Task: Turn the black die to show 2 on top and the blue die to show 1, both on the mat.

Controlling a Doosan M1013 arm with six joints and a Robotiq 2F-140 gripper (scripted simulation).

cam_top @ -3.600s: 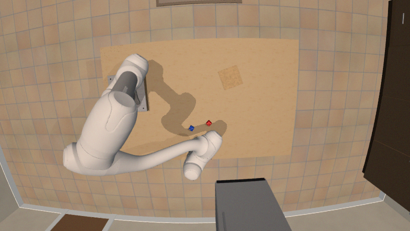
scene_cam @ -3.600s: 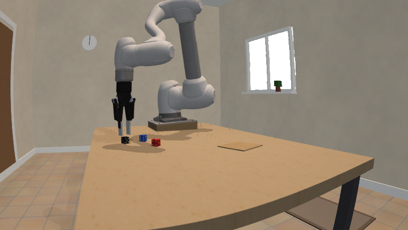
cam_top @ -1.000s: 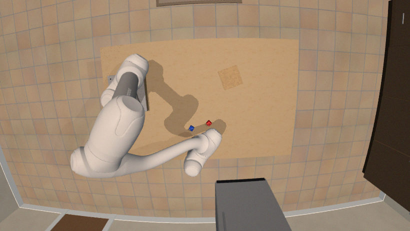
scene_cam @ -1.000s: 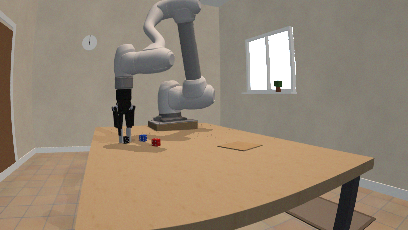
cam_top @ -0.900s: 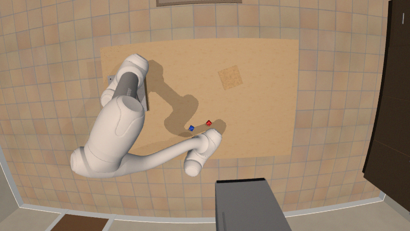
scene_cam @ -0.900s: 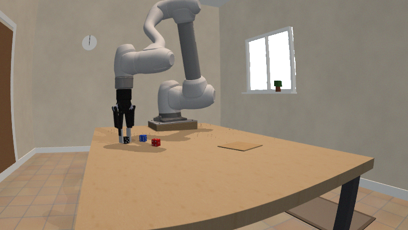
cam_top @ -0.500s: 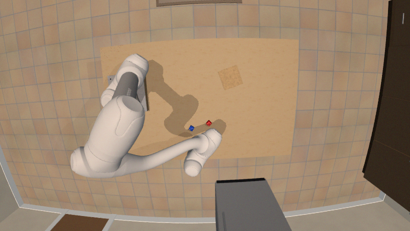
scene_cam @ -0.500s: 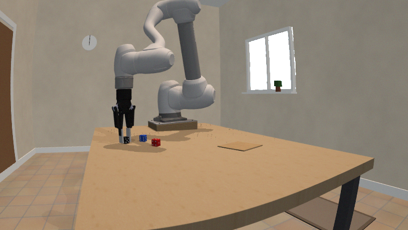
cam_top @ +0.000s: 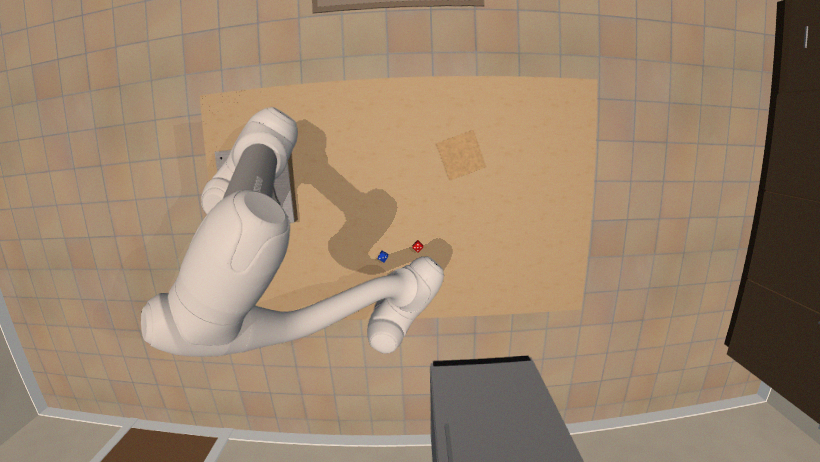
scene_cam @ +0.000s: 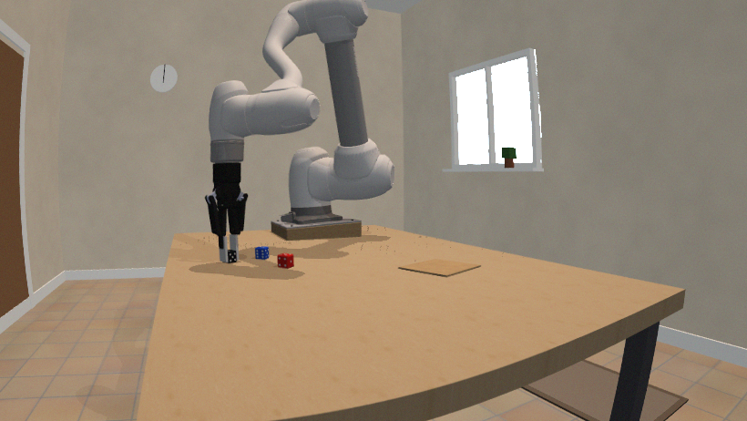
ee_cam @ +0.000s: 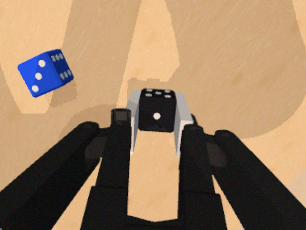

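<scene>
Now: the blue die 10 mm behind my hand, 100 mm to the left of it and 20 mm below it. Also, from my hand: red die: 120 mm ahead, 110 mm to the left, 20 mm below; then black die: 20 mm below; then cork mat: 330 mm ahead, 410 mm to the left, 30 mm below.
</scene>
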